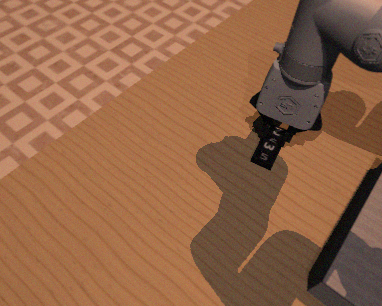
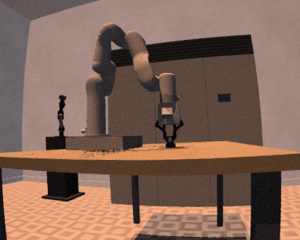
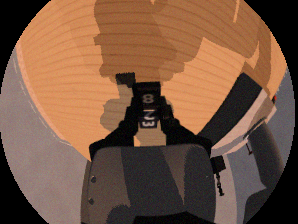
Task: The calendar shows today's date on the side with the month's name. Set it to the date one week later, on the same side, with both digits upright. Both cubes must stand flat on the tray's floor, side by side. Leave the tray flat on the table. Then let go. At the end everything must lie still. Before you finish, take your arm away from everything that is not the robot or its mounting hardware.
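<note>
Now: the black digit cube 20 mm below my hand. Also, from my hand: black cube: 30 mm to the left, 30 mm below.
</note>
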